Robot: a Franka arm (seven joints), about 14 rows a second.
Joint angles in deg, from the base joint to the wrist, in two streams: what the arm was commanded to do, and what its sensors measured. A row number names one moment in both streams.
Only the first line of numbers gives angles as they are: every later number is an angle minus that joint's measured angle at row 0.
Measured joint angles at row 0:
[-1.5 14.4 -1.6 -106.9 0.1 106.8 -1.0]
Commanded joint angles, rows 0 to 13:
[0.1 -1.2 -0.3 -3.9 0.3 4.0 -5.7]
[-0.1 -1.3 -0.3 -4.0 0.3 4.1 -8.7]
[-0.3 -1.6 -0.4 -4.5 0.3 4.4 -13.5]
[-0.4 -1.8 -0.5 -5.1 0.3 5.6 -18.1]
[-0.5 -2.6 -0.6 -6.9 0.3 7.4 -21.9]
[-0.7 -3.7 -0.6 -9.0 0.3 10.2 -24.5]
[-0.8 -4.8 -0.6 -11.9 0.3 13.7 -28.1]
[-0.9 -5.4 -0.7 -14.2 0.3 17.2 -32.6]
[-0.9 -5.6 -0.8 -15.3 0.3 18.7 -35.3]
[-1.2 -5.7 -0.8 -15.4 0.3 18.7 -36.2]
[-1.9 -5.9 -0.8 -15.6 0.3 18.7 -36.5]
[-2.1 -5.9 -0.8 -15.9 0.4 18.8 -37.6]
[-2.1 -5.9 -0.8 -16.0 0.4 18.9 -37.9]
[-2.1 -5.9 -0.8 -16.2 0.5 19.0 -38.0]
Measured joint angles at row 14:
[-1.7 -4.1 -0.9 -14.3 0.0 17.7 -36.2]
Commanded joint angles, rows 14 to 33:
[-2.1 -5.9 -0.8 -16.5 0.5 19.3 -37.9]
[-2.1 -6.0 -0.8 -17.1 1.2 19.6 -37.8]
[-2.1 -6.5 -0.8 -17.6 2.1 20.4 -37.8]
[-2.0 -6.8 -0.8 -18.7 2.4 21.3 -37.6]
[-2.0 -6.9 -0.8 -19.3 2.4 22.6 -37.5]
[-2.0 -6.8 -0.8 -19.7 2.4 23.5 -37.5]
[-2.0 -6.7 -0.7 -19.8 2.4 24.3 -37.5]
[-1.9 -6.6 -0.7 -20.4 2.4 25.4 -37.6]
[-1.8 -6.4 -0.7 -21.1 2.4 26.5 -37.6]
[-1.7 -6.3 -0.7 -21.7 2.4 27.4 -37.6]
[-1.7 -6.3 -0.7 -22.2 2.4 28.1 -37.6]
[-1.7 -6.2 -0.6 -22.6 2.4 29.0 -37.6]
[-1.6 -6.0 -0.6 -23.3 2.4 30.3 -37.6]
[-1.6 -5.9 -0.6 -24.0 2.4 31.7 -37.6]
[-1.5 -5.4 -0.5 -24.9 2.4 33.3 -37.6]
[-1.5 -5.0 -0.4 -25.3 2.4 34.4 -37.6]
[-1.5 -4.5 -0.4 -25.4 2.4 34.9 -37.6]
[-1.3 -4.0 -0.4 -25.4 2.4 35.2 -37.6]
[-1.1 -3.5 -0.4 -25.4 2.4 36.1 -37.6]
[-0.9 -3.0 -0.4 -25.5 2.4 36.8 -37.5]
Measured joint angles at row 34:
[-1.3 -3.6 -0.5 -25.0 1.3 34.7 -36.5]
